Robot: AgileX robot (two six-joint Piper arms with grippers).
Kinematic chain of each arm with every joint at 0, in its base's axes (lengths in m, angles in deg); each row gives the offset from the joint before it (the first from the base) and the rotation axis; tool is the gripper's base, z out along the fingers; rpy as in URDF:
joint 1: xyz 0 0 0.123 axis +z
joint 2: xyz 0 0 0 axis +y
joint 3: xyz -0.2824 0 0.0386 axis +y
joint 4: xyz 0.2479 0 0.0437 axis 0.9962 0 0.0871
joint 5: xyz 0 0 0 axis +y
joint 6: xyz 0.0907 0 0.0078 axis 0.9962 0 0.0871
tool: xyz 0 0 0 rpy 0 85 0
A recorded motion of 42 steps. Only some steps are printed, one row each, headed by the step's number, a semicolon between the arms.
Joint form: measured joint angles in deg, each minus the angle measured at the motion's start. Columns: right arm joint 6, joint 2, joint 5, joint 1, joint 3, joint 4; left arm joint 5, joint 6, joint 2, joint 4, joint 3, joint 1.
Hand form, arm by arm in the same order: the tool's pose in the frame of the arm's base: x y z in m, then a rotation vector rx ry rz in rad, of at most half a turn. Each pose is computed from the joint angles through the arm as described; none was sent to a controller.
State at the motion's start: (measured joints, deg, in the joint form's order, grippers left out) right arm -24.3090 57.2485 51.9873 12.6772 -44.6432 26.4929; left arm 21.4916 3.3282 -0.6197 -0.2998 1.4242 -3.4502
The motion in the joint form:
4: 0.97 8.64 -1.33 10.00 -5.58 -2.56; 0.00 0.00 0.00 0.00 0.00 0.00
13: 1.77 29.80 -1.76 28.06 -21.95 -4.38; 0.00 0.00 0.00 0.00 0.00 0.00
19: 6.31 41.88 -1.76 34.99 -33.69 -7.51; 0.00 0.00 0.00 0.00 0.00 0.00
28: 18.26 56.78 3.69 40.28 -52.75 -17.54; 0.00 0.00 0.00 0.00 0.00 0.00
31: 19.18 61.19 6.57 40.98 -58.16 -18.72; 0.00 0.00 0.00 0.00 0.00 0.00
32: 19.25 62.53 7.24 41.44 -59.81 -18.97; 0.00 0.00 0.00 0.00 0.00 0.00
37: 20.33 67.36 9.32 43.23 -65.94 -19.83; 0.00 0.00 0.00 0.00 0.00 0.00
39: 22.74 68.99 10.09 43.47 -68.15 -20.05; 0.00 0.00 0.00 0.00 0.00 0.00
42: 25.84 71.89 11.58 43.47 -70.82 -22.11; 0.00 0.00 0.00 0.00 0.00 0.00
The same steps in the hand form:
4: 0.1874 0.1093 0.2977 -0.7917 2.4771 0.5096; 0.0525 -0.0033 0.1716 0.1075 1.8696 -0.0066
13: 0.2179 0.2225 0.2833 -1.2101 2.4436 0.5674; 0.0525 -0.0033 0.1716 0.1075 1.8696 -0.0066
19: 0.2310 0.2875 0.2690 -1.3095 2.4343 0.5526; 0.0525 -0.0033 0.1716 0.1075 1.8696 -0.0066
28: 0.2530 0.3546 0.2530 -1.3058 2.4854 0.4133; 0.0525 -0.0033 0.1716 0.1075 1.8696 -0.0066
31: 0.2590 0.3697 0.2438 -1.3315 2.5071 0.3809; 0.0525 -0.0033 0.1716 0.1075 1.8696 -0.0066
32: 0.2591 0.3756 0.2409 -1.3463 2.5062 0.3748; 0.0525 -0.0033 0.1716 0.1075 1.8696 -0.0066
37: 0.2579 0.3976 0.2306 -1.3798 2.5049 0.3607; 0.0525 -0.0033 0.1716 0.1075 1.8696 -0.0066
39: 0.2597 0.4034 0.2274 -1.3386 2.5350 0.3637; 0.0525 -0.0033 0.1716 0.1075 1.8696 -0.0066
42: 0.2661 0.4080 0.2150 -1.2955 2.5826 0.3111; 0.0525 -0.0033 0.1716 0.1075 1.8696 -0.0066

